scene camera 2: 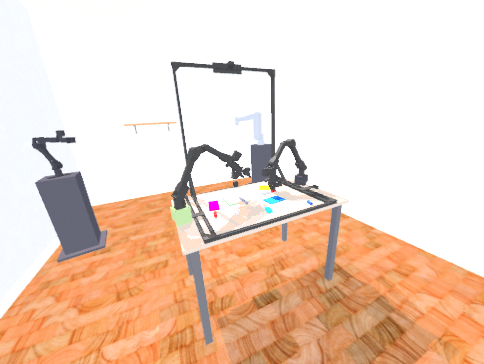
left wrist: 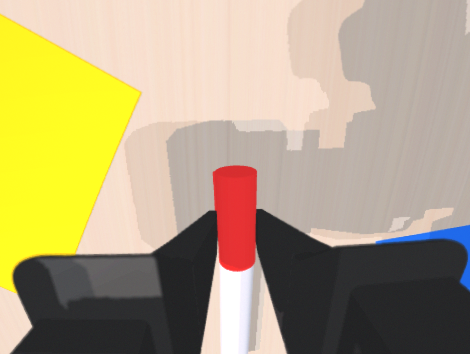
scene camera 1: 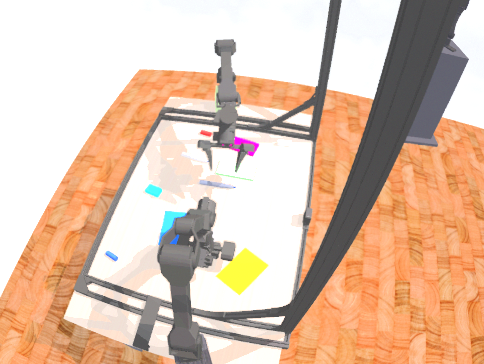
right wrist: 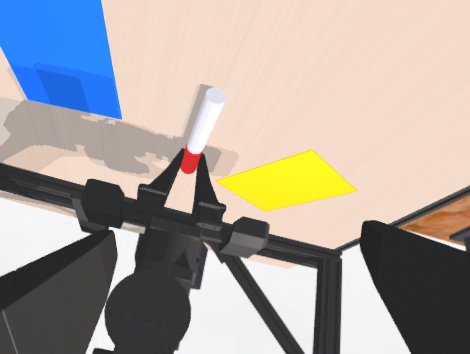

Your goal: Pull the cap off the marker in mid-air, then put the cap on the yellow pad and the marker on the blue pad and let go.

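Places are measured from the left arm's base along level axes (x up, y right, z ahead), in millimetres.
Pixels of known places: left gripper, fingertip midpoint: (scene camera 2: 272, 191) (left wrist: 235, 218) (right wrist: 192, 152); right gripper, fingertip midpoint: (scene camera 2: 247, 177) (scene camera 1: 223, 171) (right wrist: 239, 239); left arm's base, link origin: (scene camera 2: 301, 175) (scene camera 1: 189, 351); right arm's base, link origin: (scene camera 2: 180, 207).
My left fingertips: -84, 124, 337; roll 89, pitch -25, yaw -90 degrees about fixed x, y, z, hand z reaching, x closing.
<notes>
For each thing: its middle in the pictures, then the offset to it from my left fingertips, as dx, dy, dz.
- white barrel, body centre: (left wrist: 236, 291) (right wrist: 199, 136) +5, +19, +39
- red cap, body centre: (left wrist: 234, 217) (right wrist: 192, 157) +5, -1, -3
- yellow pad, body centre: (right wrist: 284, 185) (scene camera 1: 242, 271) (scene camera 2: 267, 187) -4, +101, -76
- blue pad, body centre: (right wrist: 56, 58) (scene camera 1: 175, 228) (scene camera 2: 274, 199) -4, -91, +142
- blue-grey pen, body centre: (scene camera 1: 217, 184) +5, +101, +295
- cyan block, body centre: (scene camera 1: 153, 190) +3, -153, +332
- small blue piece, body centre: (scene camera 1: 111, 255) +6, -349, +72
- red piece, body centre: (scene camera 1: 206, 133) +6, +112, +589
The marker has a white barrel (left wrist: 235, 310) (right wrist: 206, 122) and a red cap (left wrist: 235, 225) (right wrist: 189, 164). It lies at or close to the table, with its shadow right beside it. My left gripper (left wrist: 235, 218) (right wrist: 192, 152) is shut on the red cap, one finger on each side, and the cap's end sticks out past the fingertips. My right gripper (scene camera 1: 224, 170) is open and empty, above the table and apart from the marker. The yellow pad (scene camera 1: 242, 271) (scene camera 2: 264, 188) (left wrist: 55, 130) (right wrist: 287, 182) and the blue pad (scene camera 1: 171, 220) (right wrist: 60, 45) lie on either side of the marker. In scene camera 1 the left arm hides the marker.
A blue-grey pen (scene camera 1: 217, 184) lies mid-table in scene camera 1. A cyan block (scene camera 1: 153, 190), a small blue piece (scene camera 1: 111, 256), a red piece (scene camera 1: 206, 133) and a magenta pad (scene camera 1: 252, 146) lie around. A dark frame (scene camera 1: 131, 170) borders the table.
</notes>
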